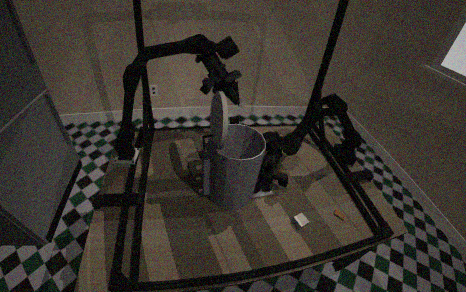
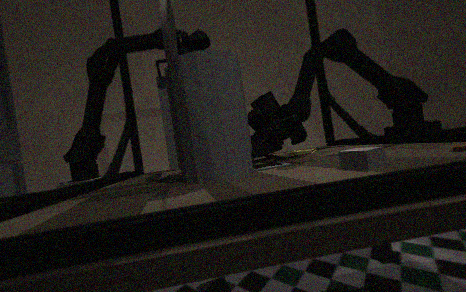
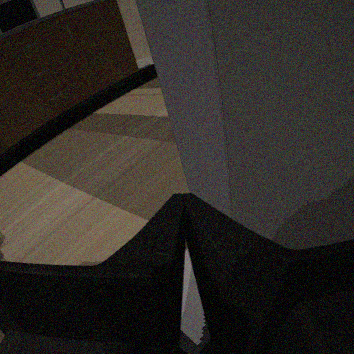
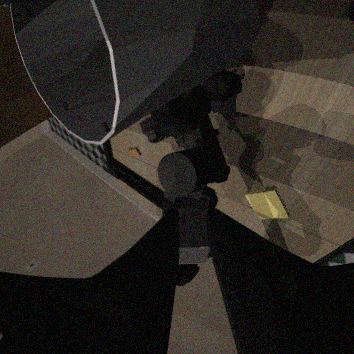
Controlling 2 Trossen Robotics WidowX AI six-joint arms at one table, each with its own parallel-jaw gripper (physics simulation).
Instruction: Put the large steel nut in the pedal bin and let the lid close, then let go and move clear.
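Places are measured from the left arm's base along level axes (x ahead, y left, z up), in centimetres.
Where they show: left gripper, fingertip midpoint: (image 1: 254, 192) (image 2: 253, 155) (image 3: 181, 202); right gripper, fingertip midpoint: (image 1: 237, 104) (image 4: 192, 217); left arm's base, link origin: (image 1: 346, 150) (image 2: 409, 124); right arm's base, link origin: (image 1: 126, 154) (image 2: 85, 179).
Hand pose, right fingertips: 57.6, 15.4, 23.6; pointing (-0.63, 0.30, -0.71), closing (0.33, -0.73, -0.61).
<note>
Each offset is from my right fingertips to the top centre of the thing, as dx, dy, dz.
The grey pedal bin @(-2.4, +16.3, -3.0) (image 1: 240, 176) (image 2: 214, 116) (image 3: 281, 105) (image 4: 70, 70) stands mid-table with its round lid @(+3.7, +18.7, +12.3) (image 1: 218, 121) tipped upright and open. My right gripper (image 1: 235, 99) (image 4: 192, 217) hangs high over the back of the bin's rim, beside the top of the lid. It is shut on the large steel nut @(-1.2, -0.8, +1.6) (image 4: 194, 253), a grey block between the fingers. My left gripper (image 1: 264, 186) (image 2: 258, 154) (image 3: 181, 202) is shut and empty. It is low at the foot of the bin on the right, over a pale pedal plate @(-12.8, +12.2, -28.0) (image 1: 262, 193).
A white cube @(-28.9, +26.3, -25.5) (image 1: 301, 219) (image 2: 357, 157) and a small orange block @(-46.5, +21.0, -27.5) (image 1: 339, 214) (image 4: 134, 152) lie at the front right. A flat yellow piece @(-24.3, -14.4, -27.2) (image 4: 267, 204) lies on the table behind the left arm. Black frame posts (image 1: 140, 87) and rails (image 1: 261, 269) ring the table.
</note>
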